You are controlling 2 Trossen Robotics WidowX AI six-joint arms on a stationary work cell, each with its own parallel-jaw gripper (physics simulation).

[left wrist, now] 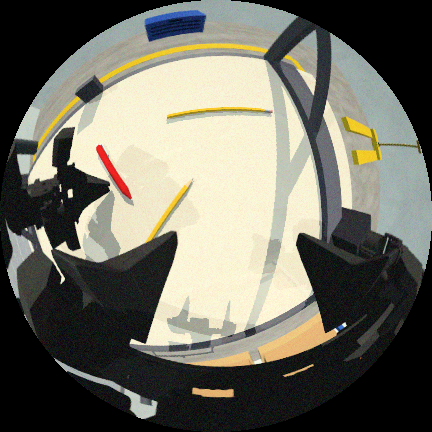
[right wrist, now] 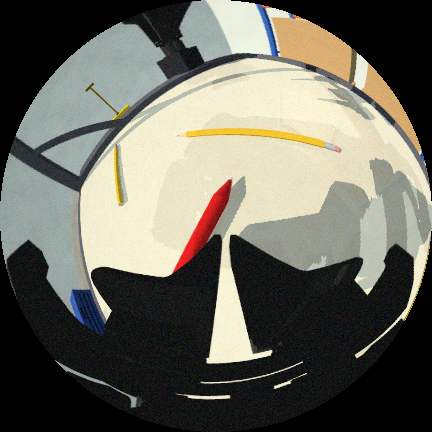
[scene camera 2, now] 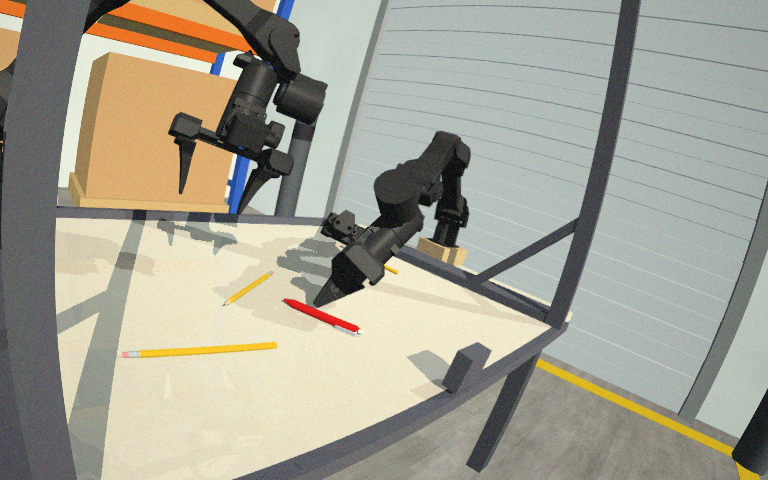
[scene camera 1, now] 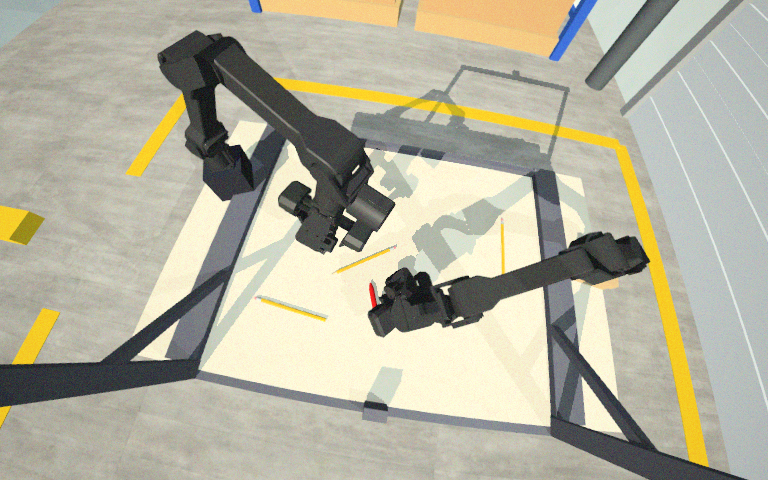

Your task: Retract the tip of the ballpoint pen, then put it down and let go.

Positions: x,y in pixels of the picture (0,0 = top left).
Labels:
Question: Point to a dark frame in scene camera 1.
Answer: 190,337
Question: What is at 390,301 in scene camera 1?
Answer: The right gripper.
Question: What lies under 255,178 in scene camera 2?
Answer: The left gripper.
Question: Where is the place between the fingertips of the right gripper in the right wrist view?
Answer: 224,240

